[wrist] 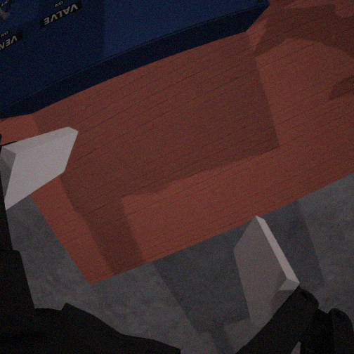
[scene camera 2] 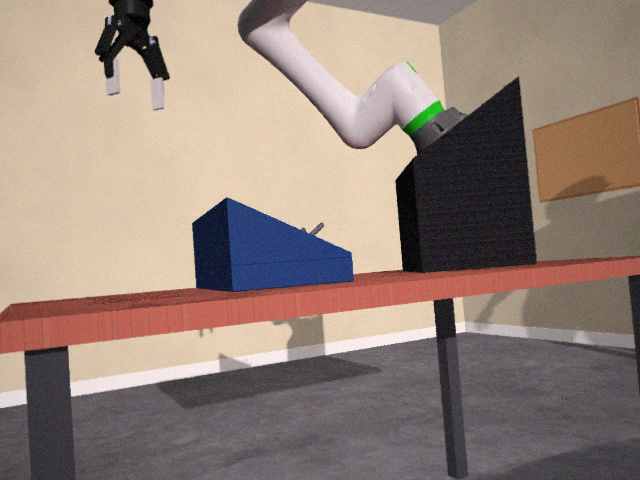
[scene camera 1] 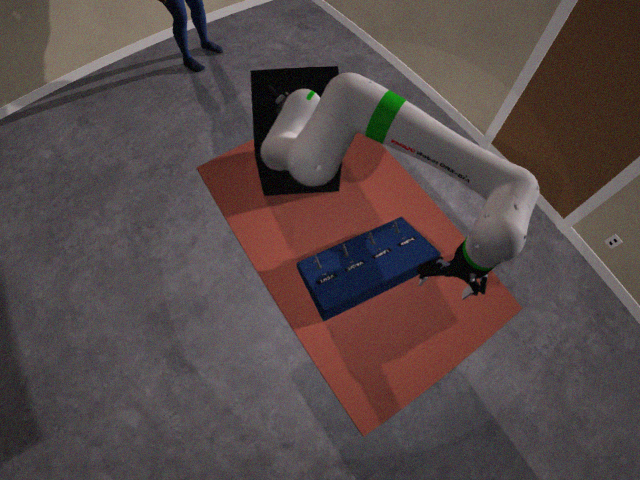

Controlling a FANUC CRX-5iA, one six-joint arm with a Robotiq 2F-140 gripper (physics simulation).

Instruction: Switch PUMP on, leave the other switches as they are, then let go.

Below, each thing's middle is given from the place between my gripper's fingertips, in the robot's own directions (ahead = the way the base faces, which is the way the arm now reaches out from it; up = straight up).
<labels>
The blue switch box (scene camera 2: 236,248) lies 26 cm behind my hand, 5 cm to the left of it and 34 cm below it.
</labels>
